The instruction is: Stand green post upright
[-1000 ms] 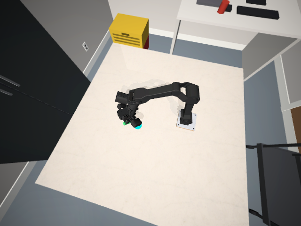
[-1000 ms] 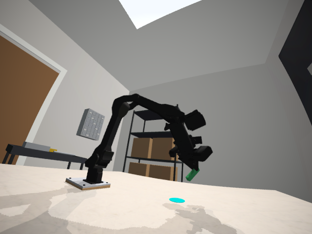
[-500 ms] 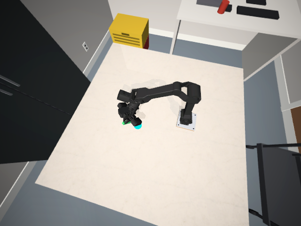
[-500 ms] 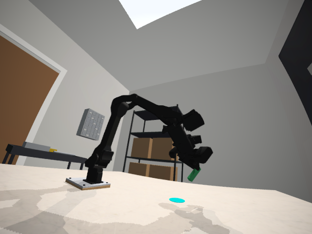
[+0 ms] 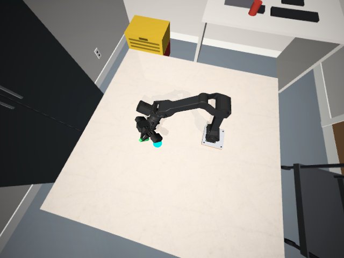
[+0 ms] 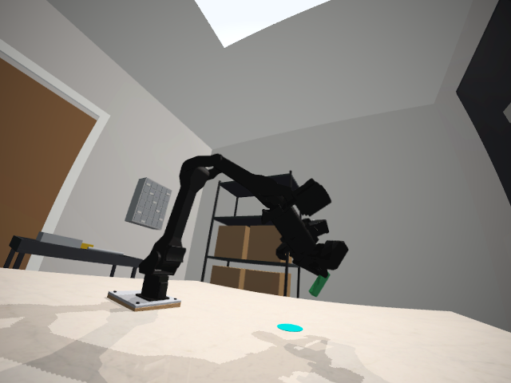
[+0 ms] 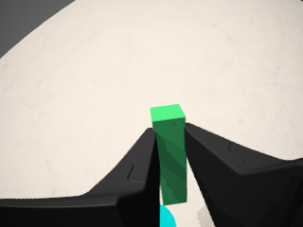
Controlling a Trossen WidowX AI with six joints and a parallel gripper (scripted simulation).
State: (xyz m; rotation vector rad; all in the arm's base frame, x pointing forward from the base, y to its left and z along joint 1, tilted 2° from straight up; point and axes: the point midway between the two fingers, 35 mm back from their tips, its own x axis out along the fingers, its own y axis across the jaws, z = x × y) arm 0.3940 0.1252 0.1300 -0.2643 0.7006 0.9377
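Right now the cyan circle is 120 mm below my gripper tip, 70 mm behind it and 30 mm to the right of it. From my gripper tip the other things lie so: green post (20 mm below, 10 mm to the right, 10 mm behind).
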